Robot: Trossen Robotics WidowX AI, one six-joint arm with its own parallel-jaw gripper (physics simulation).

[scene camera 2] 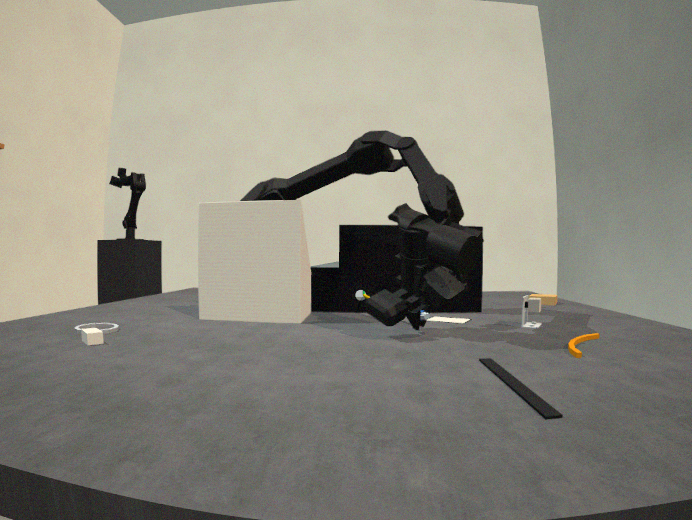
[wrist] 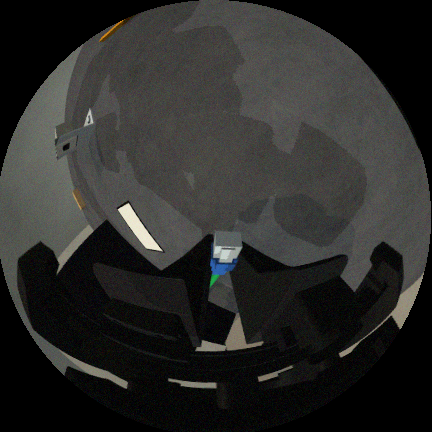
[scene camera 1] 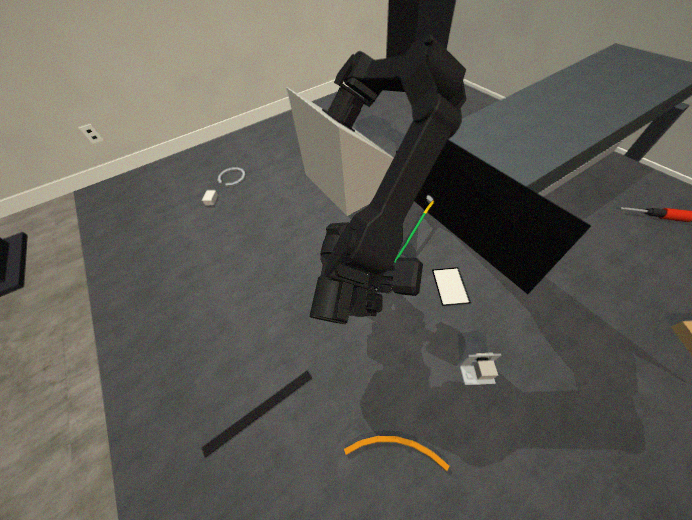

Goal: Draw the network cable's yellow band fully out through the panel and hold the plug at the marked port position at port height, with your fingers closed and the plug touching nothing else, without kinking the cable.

I see my gripper (scene camera 2: 418, 327), a dark bar (scene camera 1: 218, 441) and a white card (scene camera 1: 449, 282).
The dark bar is seen too in scene camera 2 (scene camera 2: 537, 403). My gripper is seen too in the wrist view (wrist: 218, 239) and in scene camera 1 (scene camera 1: 388, 285). The wrist view does not show the dark bar: it is out of frame.
